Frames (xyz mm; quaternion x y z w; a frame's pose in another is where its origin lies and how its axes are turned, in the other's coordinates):
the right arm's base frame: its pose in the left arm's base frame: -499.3 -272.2 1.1 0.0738 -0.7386 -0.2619 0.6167
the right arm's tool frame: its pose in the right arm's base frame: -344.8 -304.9 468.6 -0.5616 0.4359 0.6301 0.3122
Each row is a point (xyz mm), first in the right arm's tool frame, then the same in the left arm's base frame.
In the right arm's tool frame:
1: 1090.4 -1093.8 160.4
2: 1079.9 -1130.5 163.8
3: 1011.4 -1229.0 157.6
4: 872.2 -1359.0 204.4
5: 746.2 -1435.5 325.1
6: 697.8 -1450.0 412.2
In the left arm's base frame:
1: 238.8 -500.8 495.3
2: 232.7 -497.3 533.0
3: 173.4 -490.6 637.3
4: 65.5 -414.9 782.5
5: -11.7 -268.7 877.0
6: -30.2 -172.6 900.7

